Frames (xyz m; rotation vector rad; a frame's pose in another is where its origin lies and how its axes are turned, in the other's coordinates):
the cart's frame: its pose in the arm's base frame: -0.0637 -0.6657 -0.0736 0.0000 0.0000 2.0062
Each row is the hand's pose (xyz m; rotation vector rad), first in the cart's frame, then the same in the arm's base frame.
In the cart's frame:
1: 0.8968 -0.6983 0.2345 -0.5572 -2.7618 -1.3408
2: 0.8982 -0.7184 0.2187 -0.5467 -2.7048 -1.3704
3: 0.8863 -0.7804 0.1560 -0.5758 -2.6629 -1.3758
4: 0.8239 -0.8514 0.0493 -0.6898 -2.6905 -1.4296
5: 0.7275 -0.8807 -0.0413 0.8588 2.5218 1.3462
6: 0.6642 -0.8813 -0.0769 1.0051 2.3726 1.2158
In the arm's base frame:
1: 0.1912 0.4420 0.1609 1.6698 -1.6088 -0.5702
2: 0.2088 0.4517 0.1451 1.6371 -1.5784 -0.5424
3: 0.2701 0.4671 0.0824 1.5999 -1.5848 -0.5162
4: 0.3608 0.4404 -0.0243 1.5434 -1.6497 -0.6062
5: 0.4280 0.3654 -0.1149 1.4491 -1.8109 -0.8023
6: 0.4552 0.3082 -0.1505 1.3610 -1.9791 -0.9392

